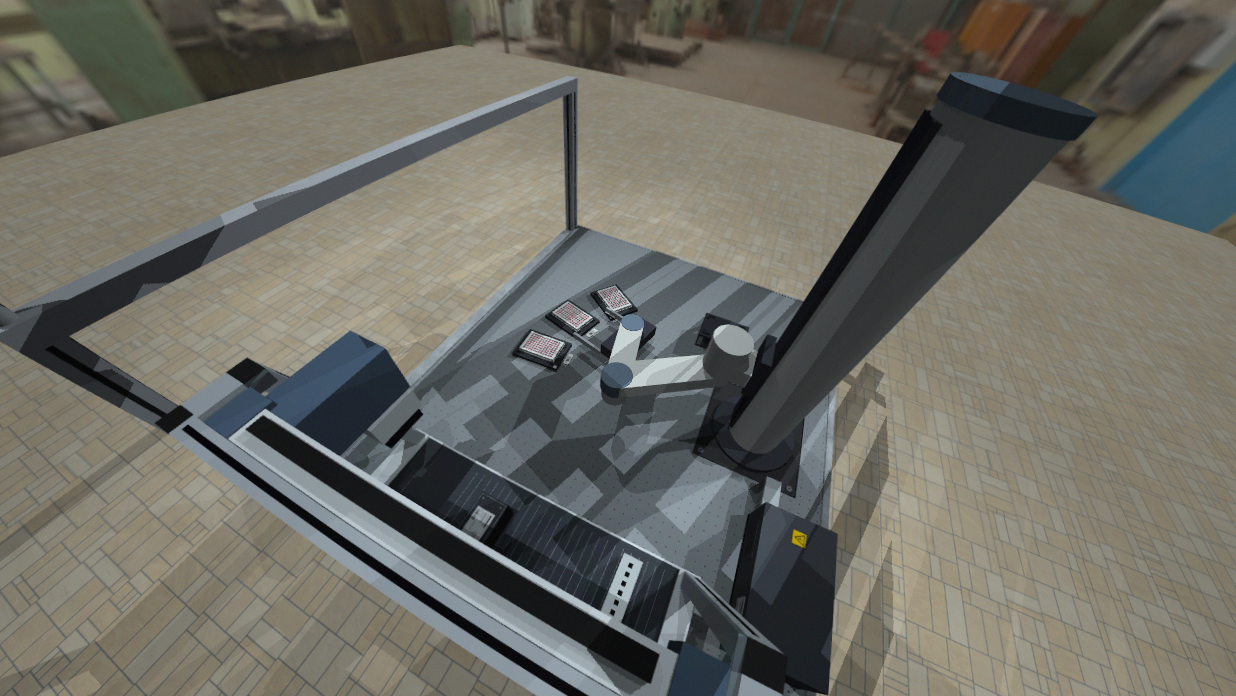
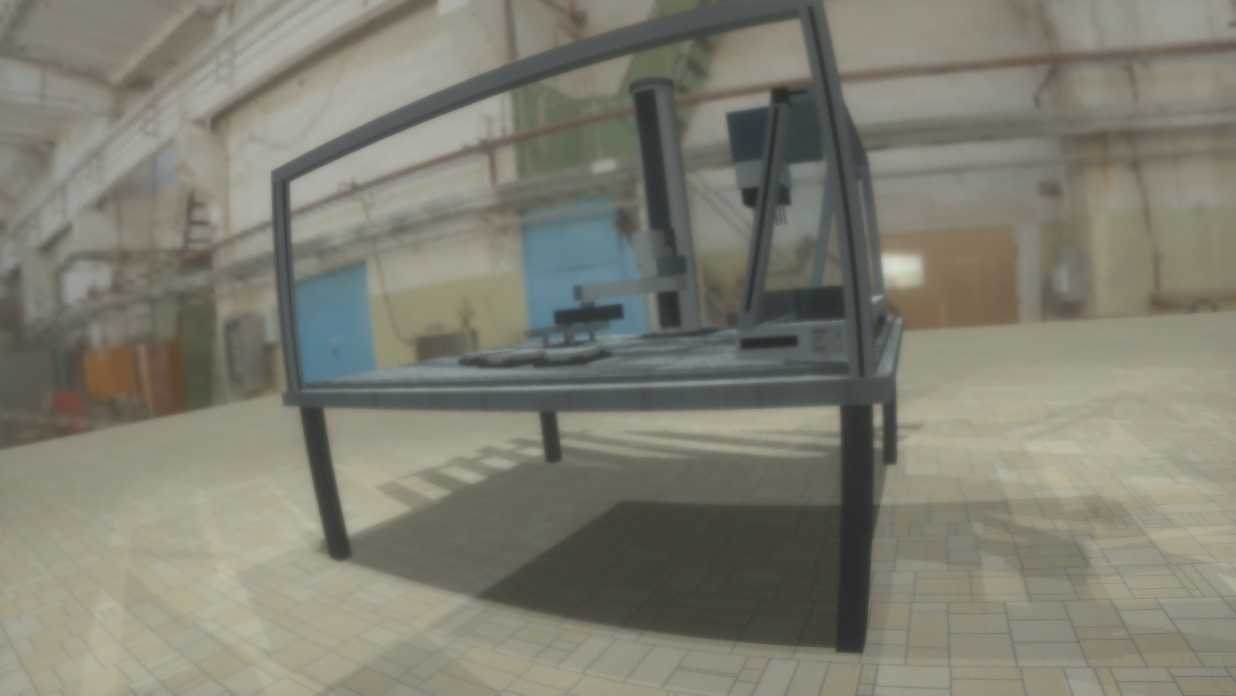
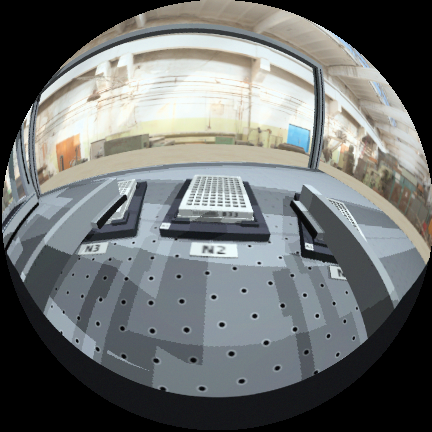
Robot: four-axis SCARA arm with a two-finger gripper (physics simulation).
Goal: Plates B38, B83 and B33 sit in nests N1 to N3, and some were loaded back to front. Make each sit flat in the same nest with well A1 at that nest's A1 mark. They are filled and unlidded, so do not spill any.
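Observation:
My gripper (image 1: 590,323) (image 3: 205,187) is open, its fingers wide apart, low over the deck in front of nest N2 (image 3: 215,233). A white plate marked B33 (image 3: 215,195) (image 1: 571,316) sits in N2 and looks flat; a small white tag is at the nest's near left corner. Another white plate (image 3: 125,200) (image 1: 543,345) is in nest N3 (image 3: 131,222), partly behind the left finger; its label is hidden. The third plate (image 3: 346,210) (image 1: 614,299) is in nest N1 (image 3: 317,254), largely behind the right finger. No plate's A1 corner is readable.
Perforated deck (image 3: 200,310) lies before the nests. The arm column (image 1: 864,285) stands at the right. A dark block (image 1: 722,329) stands near it. A blue housing (image 1: 345,389) and dark tray (image 1: 536,527) are at the left and front. A frame post (image 1: 569,164) rises at the back corner.

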